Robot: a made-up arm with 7 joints. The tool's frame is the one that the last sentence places.
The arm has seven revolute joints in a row. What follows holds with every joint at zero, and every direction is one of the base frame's.
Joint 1 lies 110 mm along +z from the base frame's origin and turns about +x.
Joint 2 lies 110 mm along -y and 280 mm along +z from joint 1 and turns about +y.
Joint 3 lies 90 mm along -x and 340 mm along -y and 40 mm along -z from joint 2 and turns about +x.
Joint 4 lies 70 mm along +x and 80 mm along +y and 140 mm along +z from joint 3 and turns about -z.
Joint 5 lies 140 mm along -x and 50 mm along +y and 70 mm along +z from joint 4 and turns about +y.
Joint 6 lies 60 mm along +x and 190 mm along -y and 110 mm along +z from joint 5 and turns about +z.
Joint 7 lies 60 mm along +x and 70 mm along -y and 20 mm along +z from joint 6 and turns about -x.
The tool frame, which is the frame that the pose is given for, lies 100 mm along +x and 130 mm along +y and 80 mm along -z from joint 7; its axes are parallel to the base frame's.
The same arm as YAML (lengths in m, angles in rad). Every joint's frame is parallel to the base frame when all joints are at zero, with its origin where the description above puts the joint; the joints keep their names.
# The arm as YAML. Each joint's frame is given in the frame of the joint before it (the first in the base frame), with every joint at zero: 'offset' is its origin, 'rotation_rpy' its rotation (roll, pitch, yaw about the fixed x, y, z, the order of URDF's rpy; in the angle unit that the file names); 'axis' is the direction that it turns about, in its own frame. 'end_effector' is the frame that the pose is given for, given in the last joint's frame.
length_unit: m
angle_unit: rad
chain:
  - id: joint 1
    offset: [0.0, 0.0, 0.11]
    rotation_rpy: [0.0, 0.0, 0.0]
    axis: "+x"
  - id: joint 2
    offset: [0.0, -0.11, 0.28]
    rotation_rpy: [0.0, 0.0, 0.0]
    axis: "+y"
  - id: joint 3
    offset: [-0.09, -0.34, -0.04]
    rotation_rpy: [0.0, 0.0, 0.0]
    axis: "+x"
  - id: joint 4
    offset: [0.07, 0.08, 0.14]
    rotation_rpy: [0.0, 0.0, 0.0]
    axis: "-z"
  - id: joint 5
    offset: [-0.14, 0.05, 0.07]
    rotation_rpy: [0.0, 0.0, 0.0]
    axis: "+y"
  - id: joint 6
    offset: [0.06, -0.19, 0.11]
    rotation_rpy: [0.0, 0.0, 0.0]
    axis: "+z"
  - id: joint 7
    offset: [0.06, -0.07, 0.02]
    rotation_rpy: [0.0, 0.0, 0.0]
    axis: "-x"
end_effector:
  offset: [0.1, 0.13, -0.08]
  rotation_rpy: [0.0, 0.0, 0.0]

